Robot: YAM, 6 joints.
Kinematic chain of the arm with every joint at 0, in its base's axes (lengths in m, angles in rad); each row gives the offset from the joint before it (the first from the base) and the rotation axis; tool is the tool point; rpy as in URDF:
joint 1: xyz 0 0 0.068 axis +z
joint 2: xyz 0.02 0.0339 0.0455 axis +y
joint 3: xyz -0.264 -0.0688 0 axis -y
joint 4: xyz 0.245 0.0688 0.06 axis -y
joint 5: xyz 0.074 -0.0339 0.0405 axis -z
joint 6: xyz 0.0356 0 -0.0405 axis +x
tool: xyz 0 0 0 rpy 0 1.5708 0
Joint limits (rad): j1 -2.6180..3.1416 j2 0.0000..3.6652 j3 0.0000..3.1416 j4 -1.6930..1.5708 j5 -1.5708..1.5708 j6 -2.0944..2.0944
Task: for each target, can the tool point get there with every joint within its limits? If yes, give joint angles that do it. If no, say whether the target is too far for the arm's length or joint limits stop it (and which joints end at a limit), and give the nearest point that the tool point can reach.
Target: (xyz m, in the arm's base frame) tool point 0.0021 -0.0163 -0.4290
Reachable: no: joint limits stop it (at a limit: joint 2) | nearest point 0.0090 -0.0699 -0.3334 | short by 0.110 m
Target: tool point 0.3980 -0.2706 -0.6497
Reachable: no: too far | nearest point 0.3091 -0.2102 -0.3580 | short by 0.311 m
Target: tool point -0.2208 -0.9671 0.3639
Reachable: no: too far | nearest point -0.1393 -0.6103 0.2696 | short by 0.378 m
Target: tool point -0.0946 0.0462 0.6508
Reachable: yes | joints 2.3558 1.2378 1.9600 0.5865 -1.2949 0.4800
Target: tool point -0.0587 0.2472 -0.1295
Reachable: yes | joints 1.8146 2.6851 0.9411 -0.0083 0.0773 -0.1885
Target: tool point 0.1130 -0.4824 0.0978
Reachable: yes | joints -1.3839 2.3981 1.3802 0.8474 -0.6449 0.7157
